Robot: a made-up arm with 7 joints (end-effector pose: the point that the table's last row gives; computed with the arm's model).
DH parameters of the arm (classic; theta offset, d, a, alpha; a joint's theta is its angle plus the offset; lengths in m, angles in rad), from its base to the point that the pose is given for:
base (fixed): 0.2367 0 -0.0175 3.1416
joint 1: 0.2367 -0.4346 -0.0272 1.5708
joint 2: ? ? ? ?
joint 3: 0 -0.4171 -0.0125 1.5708
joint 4: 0 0.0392 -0.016 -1.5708
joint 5: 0 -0.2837 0.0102 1.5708
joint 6: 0 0.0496 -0.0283 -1.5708
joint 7: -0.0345 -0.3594 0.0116 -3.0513
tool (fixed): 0.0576 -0.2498 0 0
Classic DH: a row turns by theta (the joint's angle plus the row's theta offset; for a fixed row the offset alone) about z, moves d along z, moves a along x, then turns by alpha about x.
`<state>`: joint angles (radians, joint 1 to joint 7).
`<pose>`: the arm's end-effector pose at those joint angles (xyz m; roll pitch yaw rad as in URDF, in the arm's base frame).
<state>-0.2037 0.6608 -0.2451 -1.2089 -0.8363 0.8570 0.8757</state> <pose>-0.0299 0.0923 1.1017 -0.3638 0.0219 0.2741</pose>
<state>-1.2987 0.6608 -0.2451 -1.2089 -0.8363 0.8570 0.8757</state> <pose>-0.1086 0.0286 1.1017 -0.3638 0.0219 1.3691</pose>
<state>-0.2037 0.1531 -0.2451 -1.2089 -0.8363 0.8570 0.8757</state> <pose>-0.3517 0.0258 1.0342 -0.4024 -0.4844 0.2832</pose>
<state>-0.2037 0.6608 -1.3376 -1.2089 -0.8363 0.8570 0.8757</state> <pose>0.1596 -0.2363 1.0091 0.2153 -0.2855 1.0899</pose>
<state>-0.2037 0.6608 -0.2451 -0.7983 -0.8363 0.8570 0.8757</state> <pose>0.0999 0.1389 1.1510 -0.4043 0.4260 0.3269</pose>
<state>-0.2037 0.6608 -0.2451 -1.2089 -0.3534 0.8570 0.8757</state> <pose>0.0161 0.0849 1.1232 -0.1388 0.1598 -0.1116</pose>
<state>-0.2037 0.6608 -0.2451 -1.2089 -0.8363 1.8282 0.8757</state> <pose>0.0212 0.1472 1.0307 -1.2107 0.4660 -0.2537</pose>
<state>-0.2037 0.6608 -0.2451 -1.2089 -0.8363 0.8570 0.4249</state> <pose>-0.0411 0.0923 1.1005 -0.3124 0.2118 0.6864</pose>
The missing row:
joint 2: 0 0.041 -0.0109 -1.5708
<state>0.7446 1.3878 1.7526 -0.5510 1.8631 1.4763 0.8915</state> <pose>0.5893 -0.2623 0.6268 0.4994 0.3593 2.1703</pose>
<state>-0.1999 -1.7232 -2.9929 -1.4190 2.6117 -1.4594 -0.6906</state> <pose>-0.6226 -0.1512 0.5825 -1.7934 -0.7378 2.5201</pose>
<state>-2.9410 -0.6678 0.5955 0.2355 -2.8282 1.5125 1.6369</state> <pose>0.4763 -0.2273 0.9800 -1.6378 -0.4156 -2.5861</pose>
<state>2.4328 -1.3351 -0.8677 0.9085 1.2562 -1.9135 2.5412</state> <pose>0.5823 0.1936 0.5574 2.9728 0.2487 2.2507</pose>
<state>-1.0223 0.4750 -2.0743 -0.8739 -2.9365 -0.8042 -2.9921</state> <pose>0.3034 0.2421 0.9984 0.7105 -0.1861 2.8404</pose>
